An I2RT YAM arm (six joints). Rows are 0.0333 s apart.
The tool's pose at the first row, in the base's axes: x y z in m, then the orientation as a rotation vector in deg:
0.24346 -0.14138 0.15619 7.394 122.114 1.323
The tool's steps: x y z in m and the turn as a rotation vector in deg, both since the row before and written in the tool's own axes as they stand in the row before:
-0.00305 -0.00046 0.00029 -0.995 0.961 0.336
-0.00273 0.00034 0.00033 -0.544 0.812 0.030
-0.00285 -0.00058 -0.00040 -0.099 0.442 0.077
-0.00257 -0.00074 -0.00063 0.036 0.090 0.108
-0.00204 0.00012 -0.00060 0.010 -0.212 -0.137
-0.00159 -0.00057 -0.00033 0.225 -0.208 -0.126
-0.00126 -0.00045 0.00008 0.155 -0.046 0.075
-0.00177 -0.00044 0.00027 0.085 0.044 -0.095
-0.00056 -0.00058 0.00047 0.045 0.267 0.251
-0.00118 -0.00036 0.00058 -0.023 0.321 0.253
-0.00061 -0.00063 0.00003 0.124 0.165 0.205
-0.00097 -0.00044 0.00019 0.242 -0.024 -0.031
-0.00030 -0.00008 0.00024 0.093 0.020 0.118
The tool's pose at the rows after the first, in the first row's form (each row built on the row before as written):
0.24528 -0.14216 0.15857 7.178 123.013 2.651
0.24706 -0.14212 0.16069 6.893 123.795 3.312
0.24827 -0.14300 0.16321 6.917 124.227 3.495
0.24915 -0.14402 0.16561 7.054 124.314 3.524
0.24981 -0.14413 0.16763 6.912 124.110 3.419
0.25039 -0.14487 0.16907 6.906 123.920 3.088
0.25113 -0.14545 0.17003 7.076 123.878 2.960
0.25231 -0.14608 0.17130 7.022 123.931 2.817
0.25297 -0.14672 0.17145 7.320 124.187 2.932
0.25408 -0.14722 0.17206 7.581 124.492 3.126
0.25440 -0.14792 0.17249 7.875 124.652 3.121
0.25507 -0.14847 0.17313 7.979 124.643 2.838
0.25543 -0.14859 0.17323 8.161 124.661 2.806

